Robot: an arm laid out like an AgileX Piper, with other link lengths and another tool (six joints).
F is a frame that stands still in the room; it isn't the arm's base.
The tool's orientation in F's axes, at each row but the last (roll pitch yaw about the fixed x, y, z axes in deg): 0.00, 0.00, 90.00; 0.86, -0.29, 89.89; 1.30, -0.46, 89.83; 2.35, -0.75, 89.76; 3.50, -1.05, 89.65; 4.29, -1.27, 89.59; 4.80, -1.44, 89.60; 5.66, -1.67, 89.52; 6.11, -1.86, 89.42; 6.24, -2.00, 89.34
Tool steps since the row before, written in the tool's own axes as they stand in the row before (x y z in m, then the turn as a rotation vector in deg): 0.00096, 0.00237, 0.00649, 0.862, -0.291, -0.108; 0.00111, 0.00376, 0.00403, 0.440, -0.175, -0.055; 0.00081, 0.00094, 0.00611, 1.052, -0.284, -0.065; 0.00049, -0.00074, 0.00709, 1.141, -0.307, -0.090; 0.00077, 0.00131, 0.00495, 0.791, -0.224, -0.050; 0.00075, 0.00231, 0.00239, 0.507, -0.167, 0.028; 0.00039, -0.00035, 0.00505, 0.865, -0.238, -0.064; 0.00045, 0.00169, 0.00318, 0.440, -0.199, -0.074; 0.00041, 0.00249, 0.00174, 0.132, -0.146, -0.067; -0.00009, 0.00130, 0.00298, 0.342, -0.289, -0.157
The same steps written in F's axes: -0.00237, 0.00096, 0.00649, 0.291, 0.862, -0.108; -0.00370, 0.00110, 0.00409, 0.175, 0.440, -0.055; -0.00080, 0.00076, 0.00614, 0.286, 1.052, -0.063; 0.00103, 0.00039, 0.00706, 0.308, 1.141, -0.088; -0.00100, 0.00068, 0.00503, 0.225, 0.791, -0.049; -0.00212, 0.00071, 0.00257, 0.172, 0.505, 0.027; 0.00077, 0.00026, 0.00501, 0.238, 0.865, -0.062; -0.00137, 0.00036, 0.00334, 0.194, 0.441, -0.080; -0.00229, 0.00037, 0.00201, 0.139, 0.133, -0.078; -0.00097, -0.00019, 0.00310, 0.274, 0.345, -0.175
